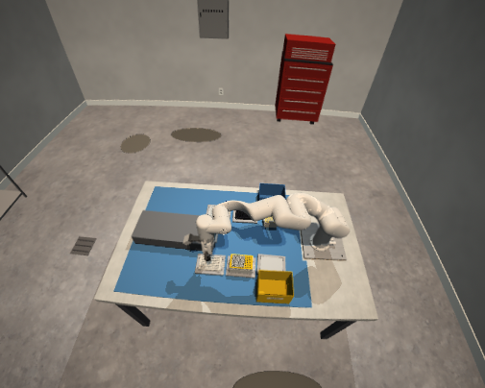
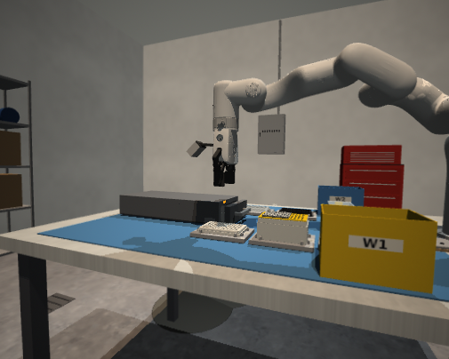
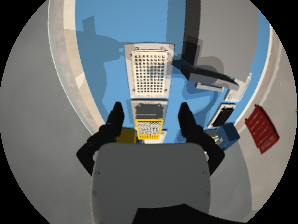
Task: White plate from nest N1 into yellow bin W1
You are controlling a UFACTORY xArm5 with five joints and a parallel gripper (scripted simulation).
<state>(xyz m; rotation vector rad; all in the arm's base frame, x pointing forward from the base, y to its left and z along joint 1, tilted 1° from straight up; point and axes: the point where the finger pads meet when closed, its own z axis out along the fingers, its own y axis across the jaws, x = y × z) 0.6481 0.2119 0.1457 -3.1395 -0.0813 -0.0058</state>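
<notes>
The white plate is 14 cm below my hand. Also, from my hand: yellow-topped tip box: 18 cm behind, 1 cm to the right, 10 cm below; then grey nest: 15 cm below; then yellow bin W1: 36 cm behind, 12 cm to the left, 12 cm below.
</notes>
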